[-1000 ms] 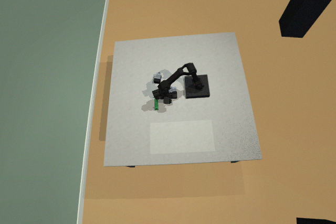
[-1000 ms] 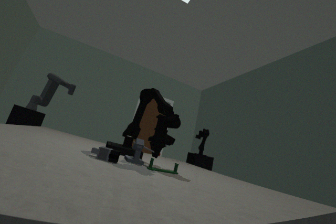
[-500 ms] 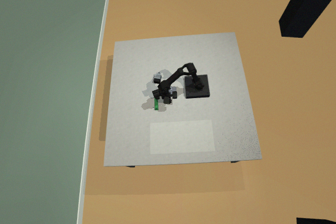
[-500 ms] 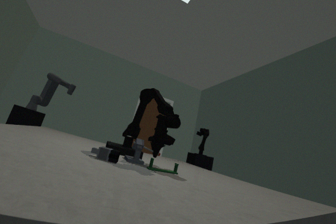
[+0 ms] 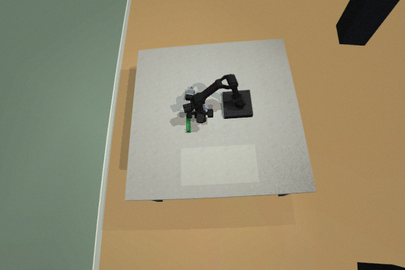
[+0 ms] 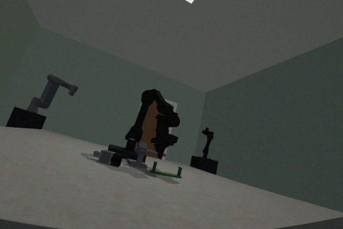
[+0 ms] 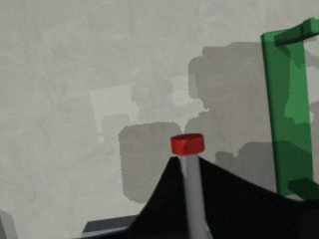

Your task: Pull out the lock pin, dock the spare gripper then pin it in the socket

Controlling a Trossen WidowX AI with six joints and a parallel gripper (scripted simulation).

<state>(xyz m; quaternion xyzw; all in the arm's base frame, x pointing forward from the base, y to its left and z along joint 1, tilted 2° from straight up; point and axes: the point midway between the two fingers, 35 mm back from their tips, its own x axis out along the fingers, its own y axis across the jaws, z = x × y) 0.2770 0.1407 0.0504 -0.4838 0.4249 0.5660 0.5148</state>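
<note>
My gripper tip is 100 mm short of the green rack, 30 mm above it and 20 mm to the right of it. Also, from my gripper tip: spare gripper: 230 mm to the right, 110 mm ahead, 30 mm below; grey mount socket: 100 mm to the right.
</note>
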